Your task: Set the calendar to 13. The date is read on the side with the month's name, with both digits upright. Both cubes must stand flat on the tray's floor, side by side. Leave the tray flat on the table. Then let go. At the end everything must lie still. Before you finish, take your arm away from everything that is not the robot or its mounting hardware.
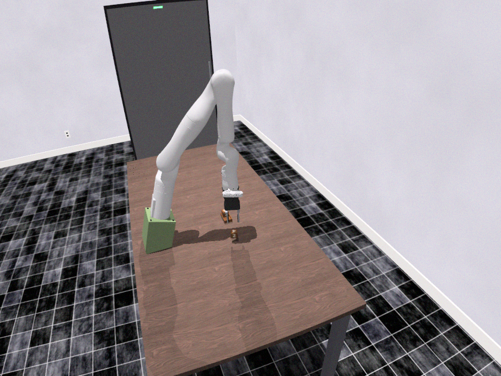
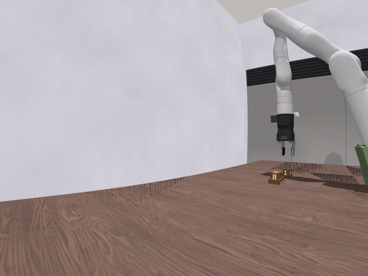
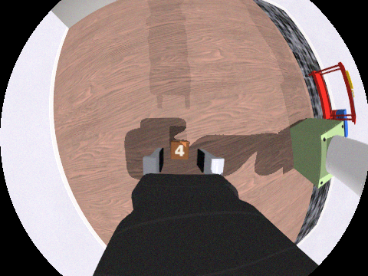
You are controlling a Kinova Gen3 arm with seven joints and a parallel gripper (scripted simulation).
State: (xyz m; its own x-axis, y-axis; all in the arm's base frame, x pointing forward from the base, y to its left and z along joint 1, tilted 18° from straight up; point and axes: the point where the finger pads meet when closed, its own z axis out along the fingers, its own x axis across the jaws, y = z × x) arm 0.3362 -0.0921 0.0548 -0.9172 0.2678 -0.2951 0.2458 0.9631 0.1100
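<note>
Right now my hand is 90 mm above the brown number cube. From my hand the other things lie so: calendar tray 160 mm to the left, 100 mm below.
</note>
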